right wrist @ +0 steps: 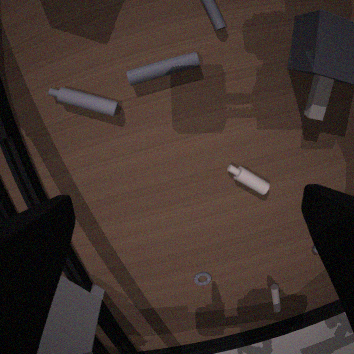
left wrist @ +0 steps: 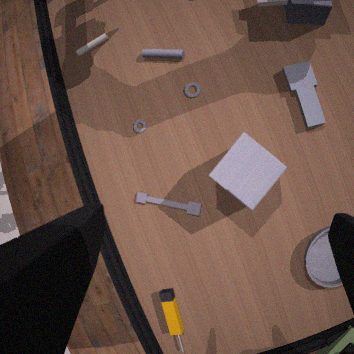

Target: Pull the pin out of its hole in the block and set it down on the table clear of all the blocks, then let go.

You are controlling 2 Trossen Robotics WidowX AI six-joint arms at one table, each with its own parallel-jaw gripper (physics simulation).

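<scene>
There's a round dish (left wrist: pixel 318 258) that I can see, though in the right wrist view the dish is out of frame. I can also see a grey stepped peg (right wrist: pixel 103 105), and for that peg it's the left wrist view where it's out of frame. As for my grippers, you'd see my left gripper (left wrist: pixel 223 222) and my right gripper (right wrist: pixel 189 203) as well.
</scene>
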